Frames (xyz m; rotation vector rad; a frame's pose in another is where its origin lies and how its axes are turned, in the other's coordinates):
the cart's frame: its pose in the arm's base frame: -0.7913 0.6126 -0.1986 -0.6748 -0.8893 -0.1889
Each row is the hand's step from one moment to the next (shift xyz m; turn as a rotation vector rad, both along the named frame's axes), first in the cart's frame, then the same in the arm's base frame.
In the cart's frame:
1: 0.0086 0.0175 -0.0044 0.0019 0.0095 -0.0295
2: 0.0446 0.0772 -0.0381 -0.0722 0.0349 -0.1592
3: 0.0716 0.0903 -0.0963 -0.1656 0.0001 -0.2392
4: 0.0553 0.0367 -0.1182 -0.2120 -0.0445 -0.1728
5: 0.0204 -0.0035 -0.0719 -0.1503 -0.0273 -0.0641
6: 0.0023 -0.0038 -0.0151 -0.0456 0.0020 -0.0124
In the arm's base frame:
1: 0.0156 0.0120 -0.0035 0.0245 -0.0105 -0.0160
2: 0.0854 0.0420 -0.0184 0.0734 -0.0792 -0.1418
3: 0.1460 0.0196 -0.0293 0.0523 -0.1666 -0.2327
4: 0.1275 -0.0375 -0.0266 -0.0391 -0.1660 -0.2184
5: 0.0584 -0.0445 -0.0144 -0.0641 -0.0785 -0.1311
6: 0.0097 -0.0120 -0.0031 -0.0197 -0.0115 -0.0414

